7 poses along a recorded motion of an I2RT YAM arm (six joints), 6.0 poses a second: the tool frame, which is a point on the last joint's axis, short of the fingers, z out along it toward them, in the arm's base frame.
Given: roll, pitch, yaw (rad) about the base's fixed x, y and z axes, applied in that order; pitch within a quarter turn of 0, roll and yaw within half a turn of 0; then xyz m.
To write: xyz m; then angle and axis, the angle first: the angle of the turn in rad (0 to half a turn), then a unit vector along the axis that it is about. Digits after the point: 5 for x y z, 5 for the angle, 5 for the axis.
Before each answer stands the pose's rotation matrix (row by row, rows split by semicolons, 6 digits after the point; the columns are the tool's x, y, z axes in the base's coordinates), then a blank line. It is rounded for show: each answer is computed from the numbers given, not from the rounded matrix.
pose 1, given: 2.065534 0.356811 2.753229 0.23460 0.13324 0.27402
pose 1, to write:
-0.867236 -0.104718 0.486761; 0.354824 0.555849 0.751753; -0.349288 0.824661 -0.444896

0.23460 0.13324 0.27402 2.64276 0.07620 0.87379 0.48029
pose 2, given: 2.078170 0.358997 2.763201 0.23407 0.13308 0.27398
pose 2, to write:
-0.870019 -0.105855 0.481520; 0.345875 0.564954 0.749131; -0.351335 0.818304 -0.454908

0.23407 0.13308 0.27398 2.64663 0.07281 0.87669 0.47551
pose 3, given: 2.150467 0.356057 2.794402 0.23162 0.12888 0.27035
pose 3, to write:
-0.881353 -0.087861 0.464216; 0.318916 0.614298 0.721756; -0.348581 0.784168 -0.513393

0.23162 0.12888 0.27035 2.66863 0.06851 0.89216 0.44650
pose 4, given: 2.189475 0.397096 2.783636 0.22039 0.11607 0.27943
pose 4, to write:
-0.863735 -0.091892 0.495498; 0.323099 0.653582 0.684425; -0.386742 0.751256 -0.534831

0.22039 0.11607 0.27943 2.63108 0.06839 0.90277 0.42465
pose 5, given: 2.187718 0.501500 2.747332 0.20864 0.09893 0.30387
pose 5, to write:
-0.809590 -0.139813 0.570102; 0.336825 0.684767 0.646252; -0.480741 0.715224 -0.507289

0.20864 0.09893 0.30387 2.52535 0.05967 0.90908 0.41234
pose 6, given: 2.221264 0.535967 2.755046 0.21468 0.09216 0.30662
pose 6, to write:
-0.796338 -0.148118 0.586436; 0.324128 0.714086 0.620502; -0.510673 0.684210 -0.520644

0.21468 0.09216 0.30662 2.50051 0.05326 0.91722 0.39481
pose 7, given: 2.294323 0.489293 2.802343 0.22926 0.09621 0.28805
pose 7, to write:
-0.832358 -0.111867 0.542832; 0.293733 0.741522 0.603213; -0.470002 0.661536 -0.584353

0.22926 0.09621 0.28805 2.56366 0.05338 0.92701 0.37123
